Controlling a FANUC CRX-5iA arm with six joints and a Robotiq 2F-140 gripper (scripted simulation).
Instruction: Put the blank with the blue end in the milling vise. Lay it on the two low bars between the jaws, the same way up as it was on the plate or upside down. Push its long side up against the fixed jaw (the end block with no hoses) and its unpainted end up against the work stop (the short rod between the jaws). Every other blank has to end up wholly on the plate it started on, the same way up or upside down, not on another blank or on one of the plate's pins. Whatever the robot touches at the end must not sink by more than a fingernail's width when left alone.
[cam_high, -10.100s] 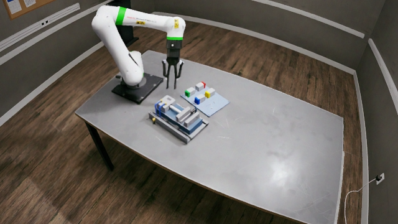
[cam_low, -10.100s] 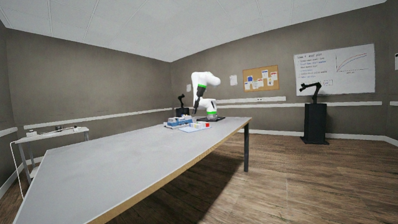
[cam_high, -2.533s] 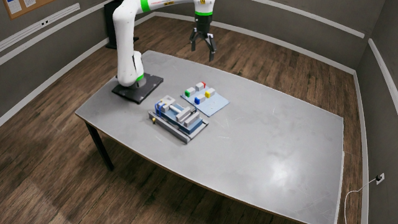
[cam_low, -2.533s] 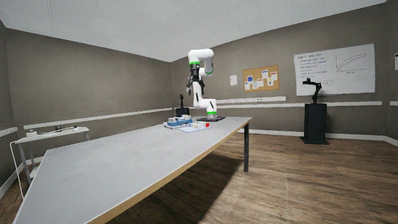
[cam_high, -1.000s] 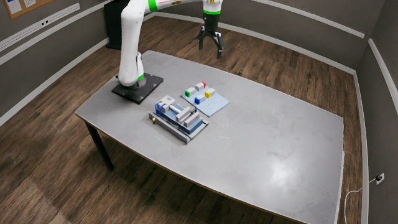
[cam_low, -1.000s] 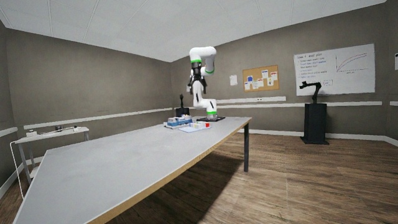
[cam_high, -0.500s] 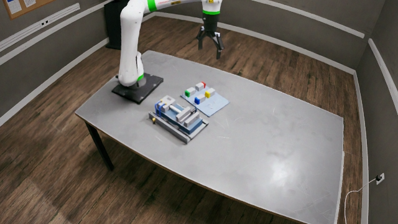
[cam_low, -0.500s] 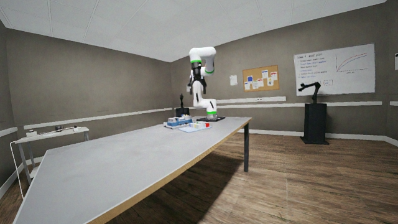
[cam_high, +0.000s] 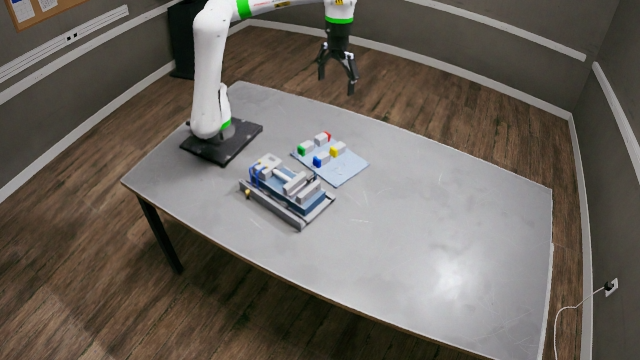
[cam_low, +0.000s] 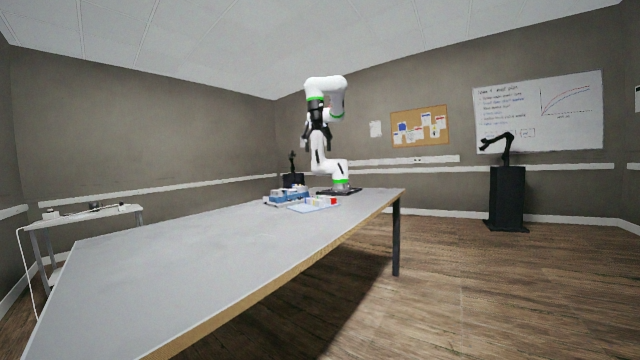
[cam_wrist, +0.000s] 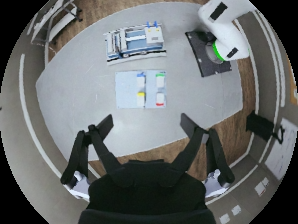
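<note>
Right now my hand is 29 cm above the yellow-ended blank, 3 cm short of it and 1 cm to the left of it. The rest, counted from my hand: plain end block: 31 cm to the right, 24 cm below, 4 cm ahead; then red-ended blank: 29 cm below, 5 cm behind, 3 cm to the left; then light blue plate: 32 cm below, 5 cm to the right, 1 cm ahead.
</note>
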